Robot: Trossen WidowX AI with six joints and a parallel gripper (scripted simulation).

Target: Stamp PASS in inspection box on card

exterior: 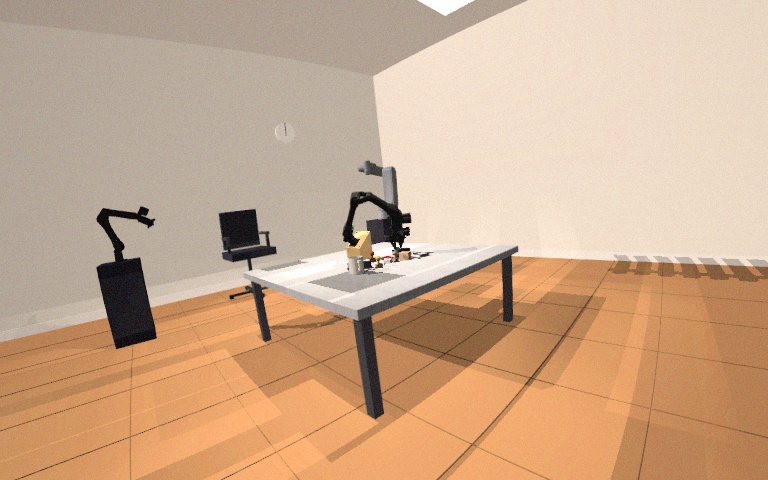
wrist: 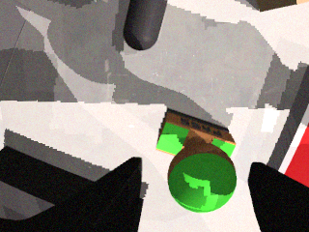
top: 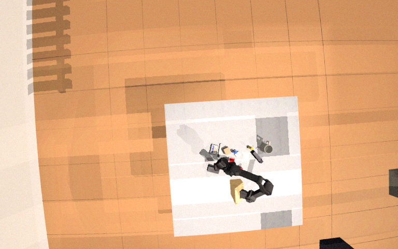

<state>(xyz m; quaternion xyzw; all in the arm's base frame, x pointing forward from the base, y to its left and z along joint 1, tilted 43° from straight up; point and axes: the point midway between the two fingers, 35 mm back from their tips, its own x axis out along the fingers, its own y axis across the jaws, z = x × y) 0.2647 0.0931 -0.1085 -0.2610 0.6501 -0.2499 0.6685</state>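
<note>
Now: the ink pad 1 cm behind my gripper tip, 9 cm to the right of it and 5 cm below it. Round my gripper tip: marker: 9 cm ahead, 2 cm to the left, 4 cm below; then cardboard box: 11 cm ahead, 5 cm to the right, 3 cm below; then dark grey block: 7 cm behind, 9 cm to the left, 3 cm below.
</note>
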